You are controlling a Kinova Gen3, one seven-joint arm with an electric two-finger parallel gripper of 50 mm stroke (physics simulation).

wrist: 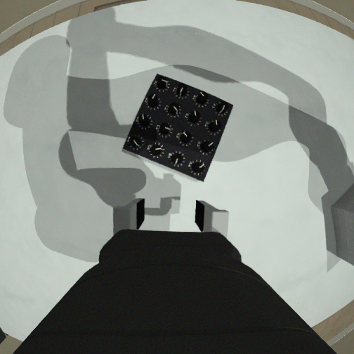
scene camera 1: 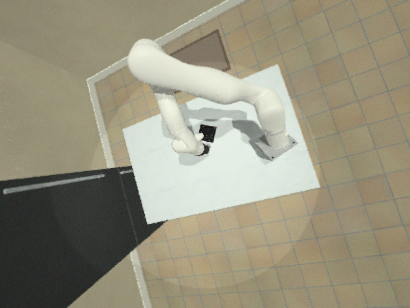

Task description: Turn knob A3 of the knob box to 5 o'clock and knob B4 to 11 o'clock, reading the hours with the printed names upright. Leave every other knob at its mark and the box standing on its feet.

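Pixels of known places: arm's base, link origin: [scene camera 1: 277, 140].
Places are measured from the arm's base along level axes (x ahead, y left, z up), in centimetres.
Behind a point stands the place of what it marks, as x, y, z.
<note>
The knob box [scene camera 1: 207, 133] {38.1, -15.4, -12.6} [wrist: 178, 127] is a black square block with rows of black knobs, white pointer lines and dial ticks on top. In the wrist view it lies turned at an angle, top face up. The printed names are too small to read surely, so I cannot tell which knobs are A3 and B4. Its feet are hidden. My gripper [scene camera 1: 204, 150] {40.4, -6.4, -8.2} [wrist: 169, 210] is open and empty. In the wrist view its fingers stand below the box's near edge, beside the box and not over the knobs. Its height above the table is hard to tell.
The box is on the white table [scene camera 1: 225, 175] {33.0, 14.4, -14.9} [wrist: 270, 195]. The arm's grey base plate [scene camera 1: 269, 152] {5.4, 5.1, 1.2} [wrist: 345, 230] stands to the right. The arm arches over the table's back part and casts shadows around the box. A brown panel [scene camera 1: 205, 52] lies on the floor behind.
</note>
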